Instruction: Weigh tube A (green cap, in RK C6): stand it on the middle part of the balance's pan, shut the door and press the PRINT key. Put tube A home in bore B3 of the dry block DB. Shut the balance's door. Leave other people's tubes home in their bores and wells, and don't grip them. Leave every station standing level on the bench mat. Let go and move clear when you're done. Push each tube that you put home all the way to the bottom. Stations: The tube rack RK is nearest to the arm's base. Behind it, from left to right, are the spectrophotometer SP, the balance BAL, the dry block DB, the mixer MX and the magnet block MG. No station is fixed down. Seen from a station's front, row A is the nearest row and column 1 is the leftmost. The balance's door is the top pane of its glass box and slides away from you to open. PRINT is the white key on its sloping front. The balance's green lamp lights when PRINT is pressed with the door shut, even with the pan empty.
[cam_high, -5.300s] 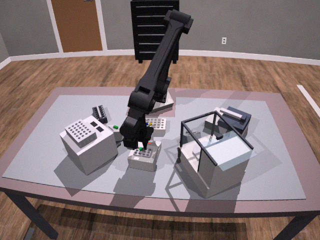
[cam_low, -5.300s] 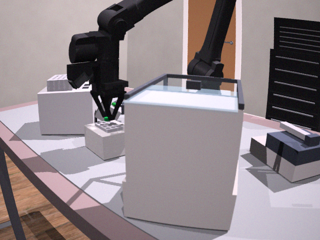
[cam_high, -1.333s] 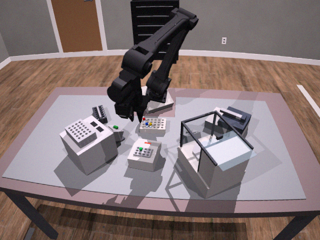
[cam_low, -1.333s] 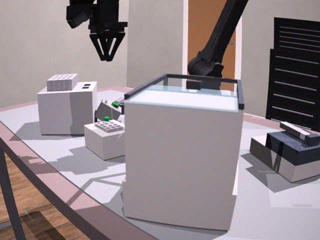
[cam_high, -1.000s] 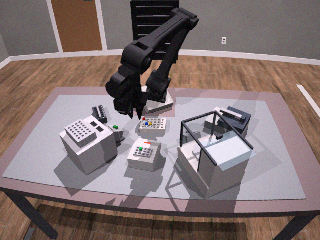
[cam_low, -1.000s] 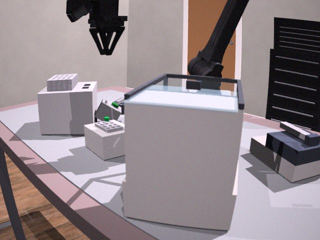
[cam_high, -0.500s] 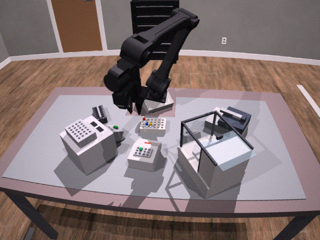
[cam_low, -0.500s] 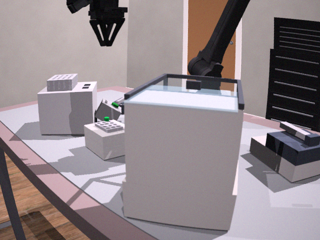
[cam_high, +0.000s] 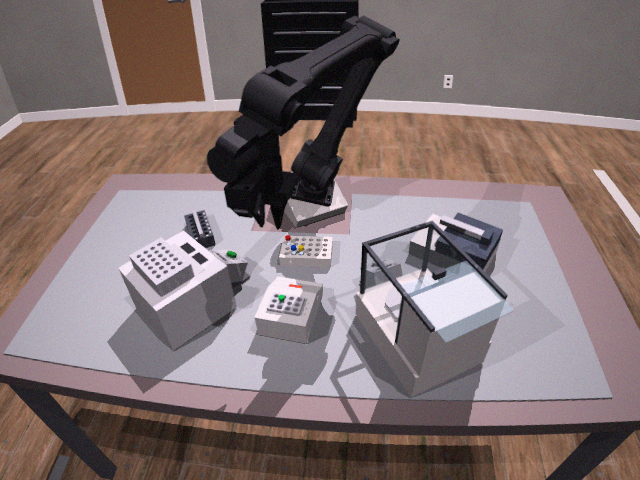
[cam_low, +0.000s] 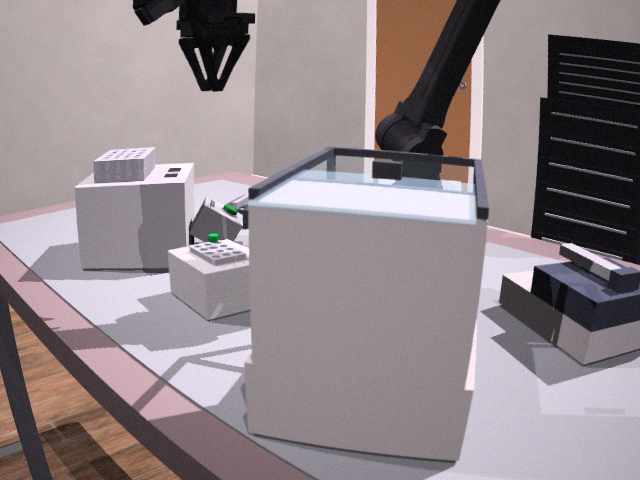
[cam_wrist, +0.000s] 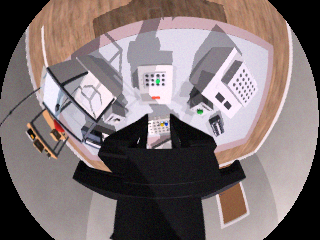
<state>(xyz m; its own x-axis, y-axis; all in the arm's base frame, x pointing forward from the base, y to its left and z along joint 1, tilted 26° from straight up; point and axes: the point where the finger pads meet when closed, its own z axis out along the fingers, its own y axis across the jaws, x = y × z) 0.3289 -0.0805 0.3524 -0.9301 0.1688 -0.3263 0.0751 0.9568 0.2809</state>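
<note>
My hand is 32 cm to the right of the glass door pane, 7 cm above it and 5 cm short of it. Also, from my hand: dry block 25 cm below, 3 cm behind, 1 cm to the left; tube 25 cm below, 24 cm behind, 4 cm to the right; tube rack RK 26 cm below, 23 cm behind, 1 cm to the left.
</note>
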